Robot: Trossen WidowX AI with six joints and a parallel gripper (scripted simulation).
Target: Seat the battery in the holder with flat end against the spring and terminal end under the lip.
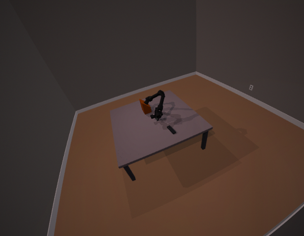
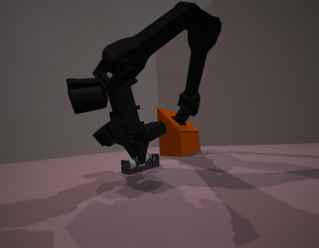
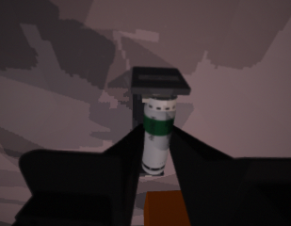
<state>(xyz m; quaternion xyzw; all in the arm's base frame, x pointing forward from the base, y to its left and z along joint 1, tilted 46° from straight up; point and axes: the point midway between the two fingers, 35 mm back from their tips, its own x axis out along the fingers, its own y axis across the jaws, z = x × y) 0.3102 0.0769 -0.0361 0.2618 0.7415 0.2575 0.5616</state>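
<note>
My gripper tip is now 10 mm below the battery.
</note>
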